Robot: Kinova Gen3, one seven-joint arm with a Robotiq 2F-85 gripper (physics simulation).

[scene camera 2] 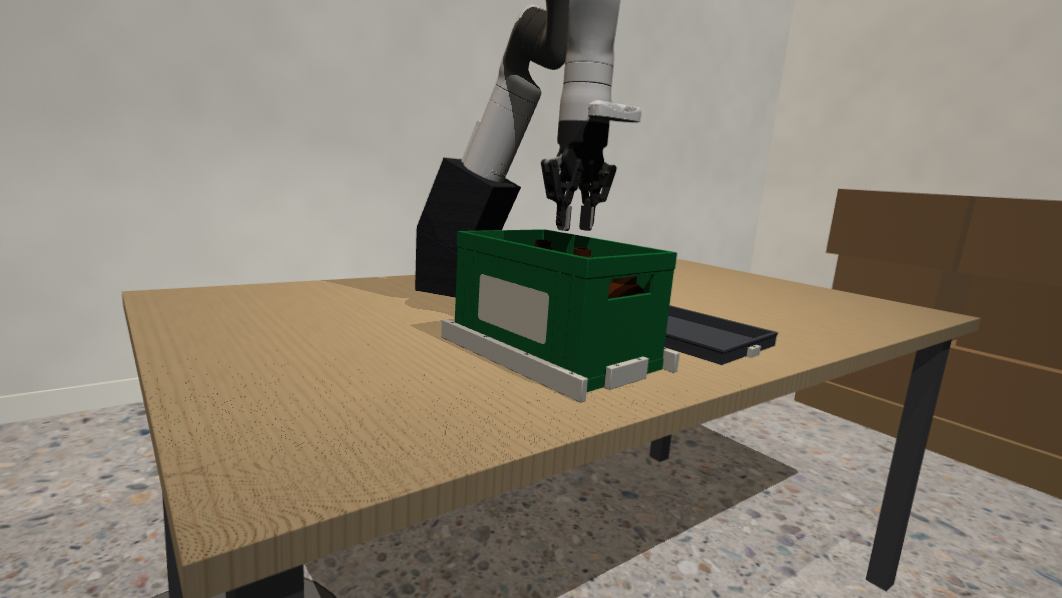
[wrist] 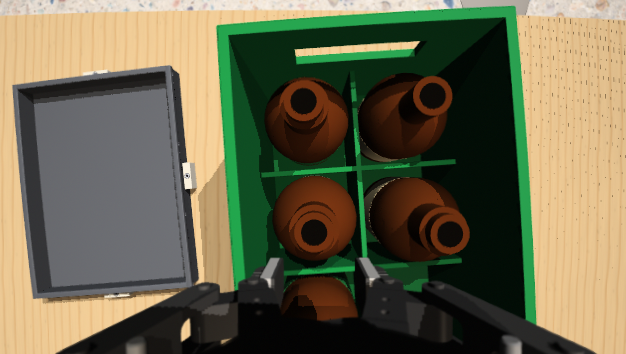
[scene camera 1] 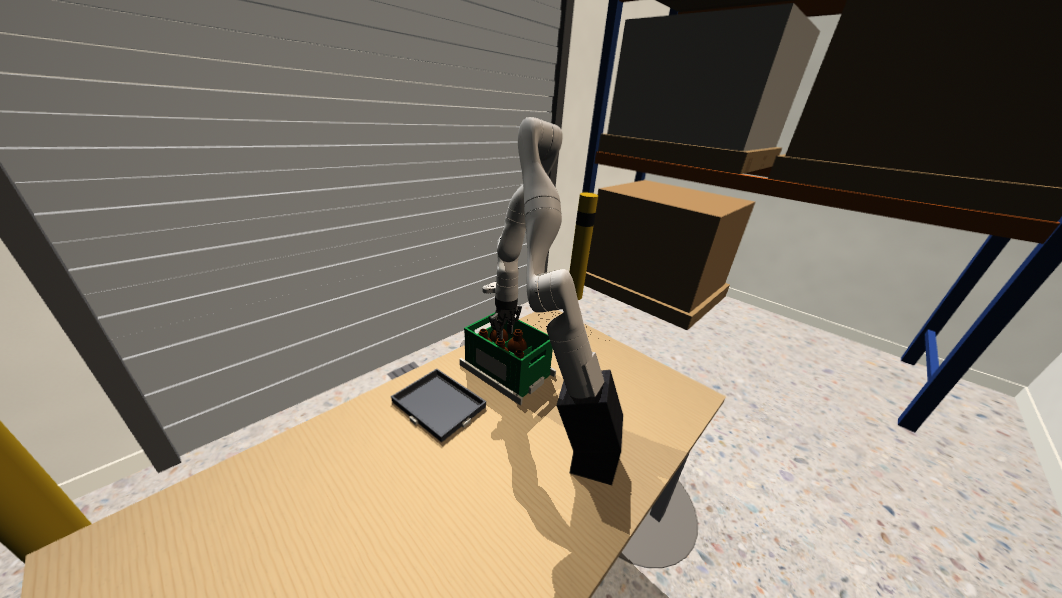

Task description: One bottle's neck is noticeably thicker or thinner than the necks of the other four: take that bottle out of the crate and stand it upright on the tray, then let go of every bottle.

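Frame: origin at the arm's base, x ahead, y left, z up, level; millimetres.
Where they show: gripper, fingertip midpoint: (scene camera 2: 574,230) (wrist: 319,275) (scene camera 1: 504,335); arm's base at its link origin: (scene camera 2: 483,172) (scene camera 1: 584,386).
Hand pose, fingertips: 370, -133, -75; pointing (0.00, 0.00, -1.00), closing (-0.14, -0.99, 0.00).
Things, the pixels of their centre, and the offset from my fingertips, as dx, dy, dz. Level surfaces: height alone.
- green crate at the middle of its body: (wrist: 361,217) (scene camera 2: 557,298) (scene camera 1: 508,352) +13, -41, -101
- back right bottle at the middle of its body: (wrist: 399,118) (scene camera 1: 498,338) +96, -89, -103
- back left bottle at the middle of its body: (wrist: 306,122) (scene camera 2: 621,310) +104, -5, -103
- middle left bottle at the middle of its body: (wrist: 314,216) +19, +0, -103
- middle right bottle at the middle of its body: (wrist: 411,217) (scene camera 1: 517,347) +5, -87, -103
- dark grey tray at the middle of its body: (wrist: 105,184) (scene camera 2: 684,329) (scene camera 1: 438,401) +81, +241, -176
- wooden table at its surface level: dz -189
The green crate (scene camera 1: 546,364) (scene camera 2: 624,326) (wrist: 521,150) holds five brown bottles in its compartments. In the wrist view, the back right bottle (wrist: 395,135) has a neck that looks thinner, with no wider ring under its mouth. The back left bottle (wrist: 305,142), middle left bottle (wrist: 315,195) and middle right bottle (wrist: 400,205) show a wider ring there. The near left bottle (wrist: 325,295) has its neck hidden by the gripper. My gripper (scene camera 2: 575,219) (wrist: 319,275) is partly open and empty, pointing down above the crate. The dark grey tray (scene camera 1: 438,404) (scene camera 2: 713,334) (wrist: 110,190) is empty.
White rails (scene camera 2: 512,360) run along the crate's base on the wooden table (scene camera 1: 356,490) (scene camera 2: 334,371) (wrist: 575,175). The crate's walls rise around the bottles, and green dividers (wrist: 310,171) separate them. The tray lies beside the crate. Shelving and large boxes stand beyond the table.
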